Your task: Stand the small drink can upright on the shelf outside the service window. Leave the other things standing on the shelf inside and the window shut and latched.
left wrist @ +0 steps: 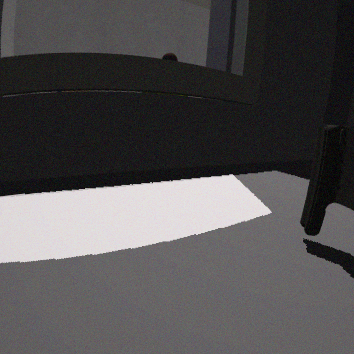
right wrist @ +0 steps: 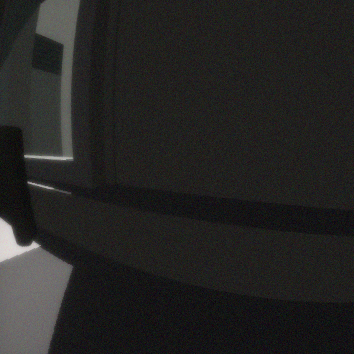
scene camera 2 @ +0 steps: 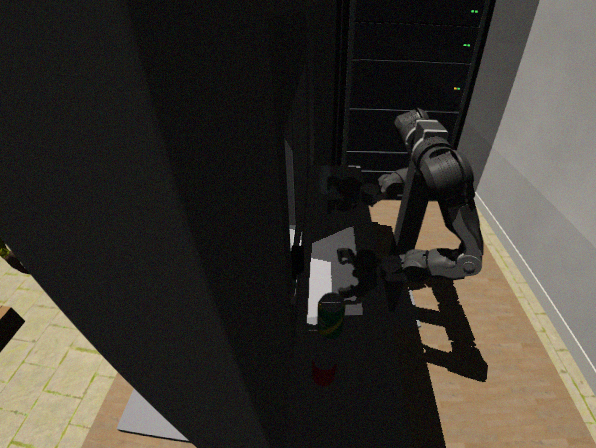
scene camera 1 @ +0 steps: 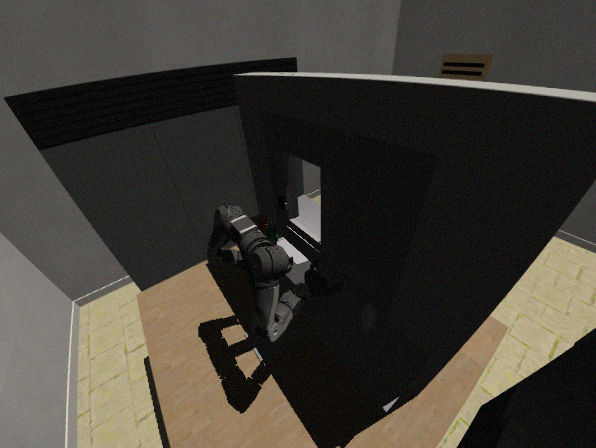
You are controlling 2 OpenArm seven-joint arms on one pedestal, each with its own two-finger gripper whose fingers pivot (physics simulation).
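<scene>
A green can [scene camera 2: 331, 317] [scene camera 1: 271, 230] stands on the dark counter inside the window. A smaller-looking red object [scene camera 2: 324, 373] [scene camera 1: 262, 223] is beyond it, dim; I cannot tell which is the small drink can. My left gripper [scene camera 2: 346, 275] is open and empty, low over the grey lit counter patch [scene camera 2: 336, 245] [left wrist: 150, 305], a little behind the green can and apart from it. One of its fingers shows at the right of the left wrist view. My right gripper [scene camera 2: 342, 191] [scene camera 1: 321, 280] is open and empty near the wall. The window [scene camera 1: 311, 200] [left wrist: 125, 72] has a dark knob [left wrist: 170, 57]; its latch state is unclear.
The dark wall [scene camera 1: 380, 210] [right wrist: 240, 110] with the window frame [right wrist: 95, 125] stands close before both grippers. A white shelf [scene camera 1: 309, 217] shows through the window. A server rack [scene camera 2: 407, 85] stands behind the arms. Deep shadow hides much of the counter.
</scene>
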